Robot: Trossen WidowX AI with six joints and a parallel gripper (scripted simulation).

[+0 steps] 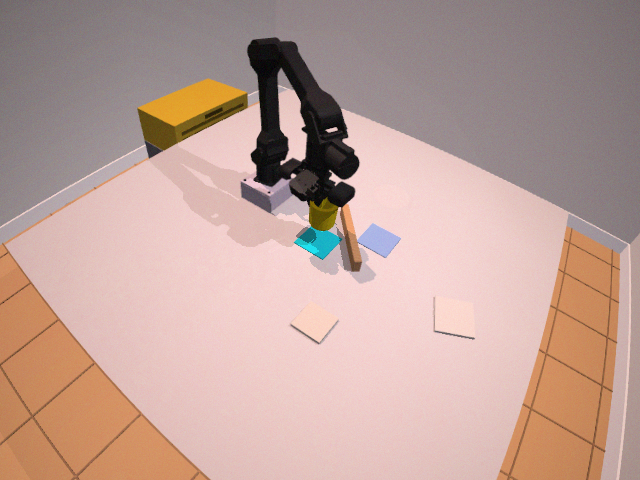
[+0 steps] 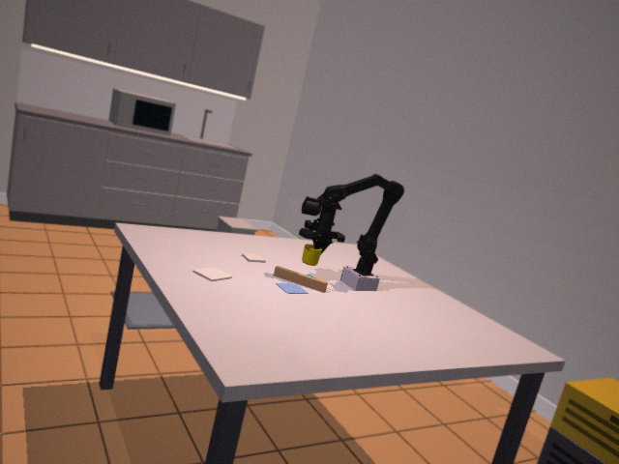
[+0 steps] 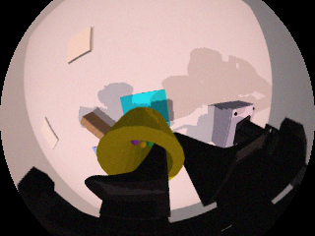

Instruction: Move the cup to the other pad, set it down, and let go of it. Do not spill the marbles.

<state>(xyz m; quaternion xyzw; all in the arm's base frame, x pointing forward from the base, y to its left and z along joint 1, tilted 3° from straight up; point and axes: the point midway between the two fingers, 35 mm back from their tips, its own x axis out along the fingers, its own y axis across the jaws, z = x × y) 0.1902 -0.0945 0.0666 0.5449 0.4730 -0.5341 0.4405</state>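
My gripper tip is 11 cm above the cyan pad, 3 cm short of it and 1 cm to the left of it. From my gripper tip the other things lie so: yellow cup 2 cm ahead; wooden bar 10 cm ahead, 9 cm below, 4 cm to the left.
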